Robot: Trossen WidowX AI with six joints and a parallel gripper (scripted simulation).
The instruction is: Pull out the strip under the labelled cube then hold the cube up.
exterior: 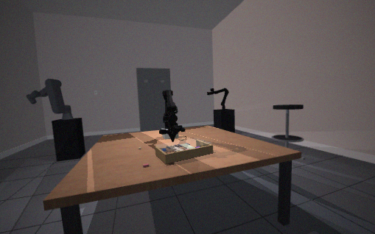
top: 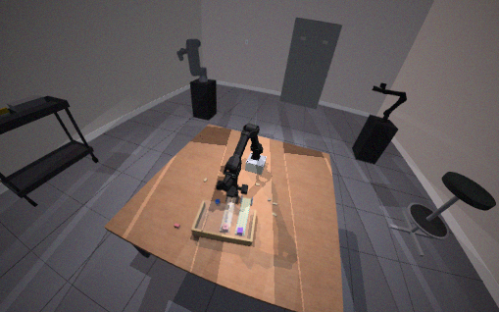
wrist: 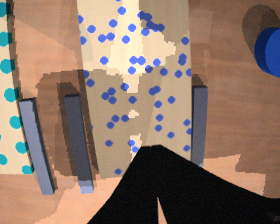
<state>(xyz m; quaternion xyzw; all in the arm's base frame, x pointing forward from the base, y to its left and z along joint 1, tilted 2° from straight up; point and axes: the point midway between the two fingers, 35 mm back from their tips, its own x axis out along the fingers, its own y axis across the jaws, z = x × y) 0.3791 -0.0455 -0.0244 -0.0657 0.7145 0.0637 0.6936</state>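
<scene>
Right now my gripper tip is 50 mm short of the blue cube, 80 mm to the left of it and 30 mm above it. Also, from my gripper tip: pink piece 290 mm ahead, 220 mm to the right, 40 mm below.
</scene>
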